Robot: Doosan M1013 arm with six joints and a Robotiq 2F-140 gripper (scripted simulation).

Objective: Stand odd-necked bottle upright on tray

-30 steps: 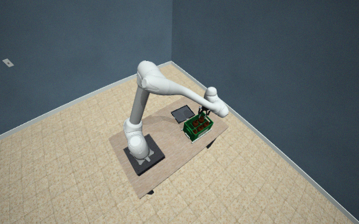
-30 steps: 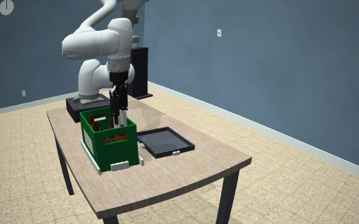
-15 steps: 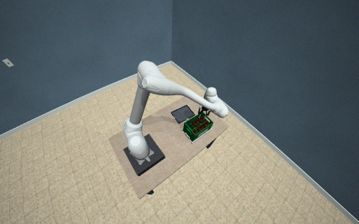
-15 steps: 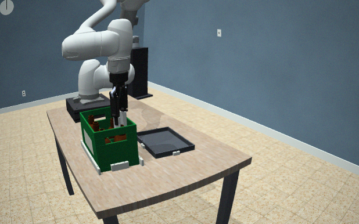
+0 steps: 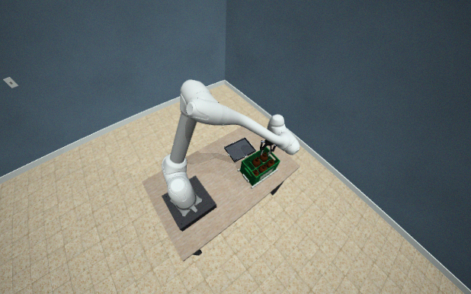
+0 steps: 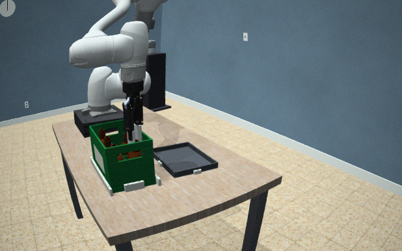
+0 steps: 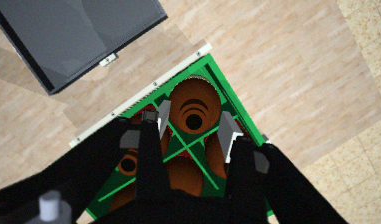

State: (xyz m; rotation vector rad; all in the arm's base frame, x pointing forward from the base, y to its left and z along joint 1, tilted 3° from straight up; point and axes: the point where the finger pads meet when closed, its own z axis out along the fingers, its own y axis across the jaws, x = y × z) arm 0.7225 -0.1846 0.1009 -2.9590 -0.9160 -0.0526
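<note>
My hand is 90 mm above the brown bottle. From my hand the other things lie so: dark tray 40 mm behind, 250 mm to the left, 160 mm below; green crate 90 mm behind, 30 mm to the right, 90 mm below.
</note>
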